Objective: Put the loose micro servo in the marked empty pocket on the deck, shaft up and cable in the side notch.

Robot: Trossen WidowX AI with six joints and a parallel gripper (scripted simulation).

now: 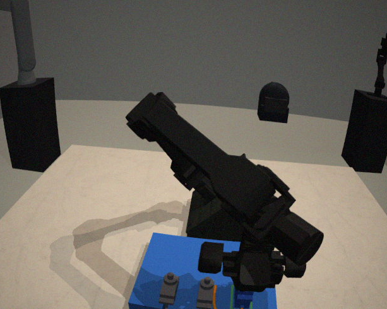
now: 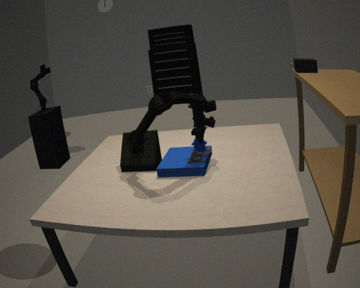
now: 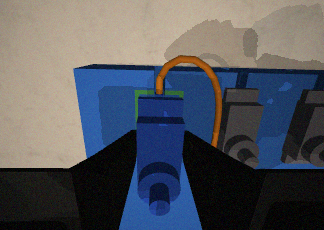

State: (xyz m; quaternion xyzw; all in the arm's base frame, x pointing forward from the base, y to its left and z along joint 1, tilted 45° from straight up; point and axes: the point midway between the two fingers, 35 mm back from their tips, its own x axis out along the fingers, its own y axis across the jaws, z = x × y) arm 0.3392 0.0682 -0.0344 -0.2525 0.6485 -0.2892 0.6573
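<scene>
Right now my gripper tip is 130 mm past the deck, 70 mm to the left of it and 70 mm above it.
</scene>
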